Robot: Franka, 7 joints.
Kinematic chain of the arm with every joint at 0, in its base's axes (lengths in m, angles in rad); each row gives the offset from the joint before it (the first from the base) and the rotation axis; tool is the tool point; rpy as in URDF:
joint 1: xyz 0 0 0.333 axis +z
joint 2: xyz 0 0 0 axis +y
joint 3: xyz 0 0 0.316 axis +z
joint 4: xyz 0.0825 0 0 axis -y
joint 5: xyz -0.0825 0 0.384 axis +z
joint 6: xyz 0 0 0 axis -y
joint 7: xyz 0.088 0 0 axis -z
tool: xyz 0 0 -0.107 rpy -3.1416 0 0
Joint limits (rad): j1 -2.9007..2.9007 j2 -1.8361..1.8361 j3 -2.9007..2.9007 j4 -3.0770..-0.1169 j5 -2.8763..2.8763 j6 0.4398..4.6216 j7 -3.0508..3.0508
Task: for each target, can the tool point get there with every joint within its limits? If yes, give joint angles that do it. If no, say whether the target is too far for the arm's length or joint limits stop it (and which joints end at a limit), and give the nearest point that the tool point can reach.
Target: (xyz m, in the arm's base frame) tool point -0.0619 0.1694 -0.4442
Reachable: no: joint limits stop it (at a limit: joint 2) | nearest point -0.0671 0.1837 -0.3535 | short by 0.092 m
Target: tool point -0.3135 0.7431 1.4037
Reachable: no: too far | nearest point -0.2006 0.4756 1.0182 | short by 0.483 m
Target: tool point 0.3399 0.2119 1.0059
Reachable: yes | joints 1.8370 0.8064 -2.3503 -1.3109 -2.3833 2.2514 -1.1886
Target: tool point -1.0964 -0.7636 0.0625
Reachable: no: too far | nearest point -0.6900 -0.4805 0.1628 | short by 0.505 m
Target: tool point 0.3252 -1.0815 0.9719
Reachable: no: too far | nearest point 0.2150 -0.7151 0.7554 | short by 0.440 m
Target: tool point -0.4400 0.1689 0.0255
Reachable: yes | joints 1.6889 1.1698 0.8752 -2.1909 -1.7358 2.3369 0.8202
